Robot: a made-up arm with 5 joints. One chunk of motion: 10 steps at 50 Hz.
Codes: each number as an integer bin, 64 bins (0 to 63) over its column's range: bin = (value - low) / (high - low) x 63, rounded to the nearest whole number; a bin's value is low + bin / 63 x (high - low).
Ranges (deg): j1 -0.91..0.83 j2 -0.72..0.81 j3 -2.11..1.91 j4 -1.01..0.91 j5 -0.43..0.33
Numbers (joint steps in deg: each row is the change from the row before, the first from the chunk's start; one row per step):
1: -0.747 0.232 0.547 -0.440 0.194
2: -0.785 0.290 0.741 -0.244 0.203
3: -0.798 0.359 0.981 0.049 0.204
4: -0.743 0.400 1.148 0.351 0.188
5: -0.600 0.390 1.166 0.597 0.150
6: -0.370 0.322 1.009 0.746 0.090
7: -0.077 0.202 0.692 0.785 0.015
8: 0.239 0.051 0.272 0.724 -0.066
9: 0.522 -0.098 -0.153 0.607 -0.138
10: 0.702 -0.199 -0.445 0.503 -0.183
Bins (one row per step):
1: 6 39 42 19 52
2: 5 42 45 25 52
3: 4 44 48 35 53
4: 6 46 51 45 51
5: 11 46 51 53 48
6: 20 43 49 58 43
7: 30 38 44 59 37
8: 42 32 37 57 30
9: 52 26 31 53 24
10: 58 21 26 50 20

